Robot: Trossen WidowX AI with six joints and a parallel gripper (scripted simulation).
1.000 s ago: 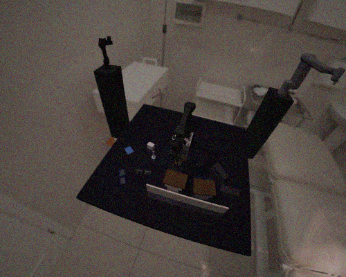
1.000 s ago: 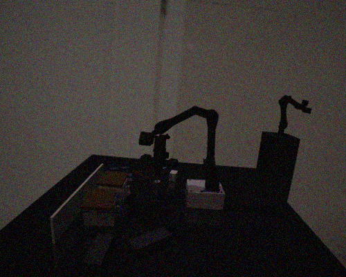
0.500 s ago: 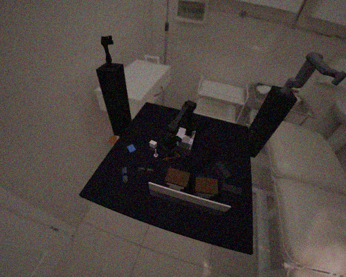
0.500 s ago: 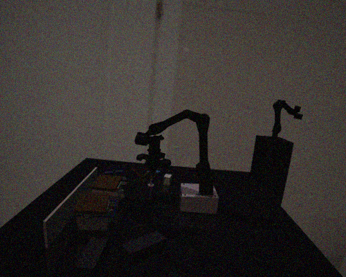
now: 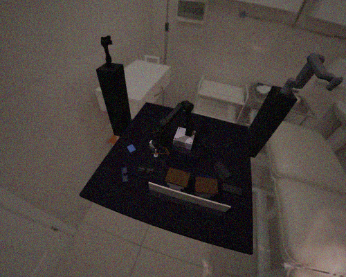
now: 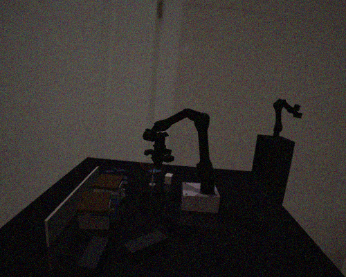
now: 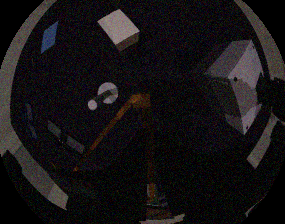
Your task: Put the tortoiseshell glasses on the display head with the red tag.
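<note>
The small white object lies 8 cm behind my gripper tip, 11 cm to the right of it and 9 cm below it. From my gripper tip the other things lie so: white board (37 cm ahead, 29 cm to the left, 6 cm below); blue block (1 cm ahead, 30 cm to the right, 12 cm below).
</note>
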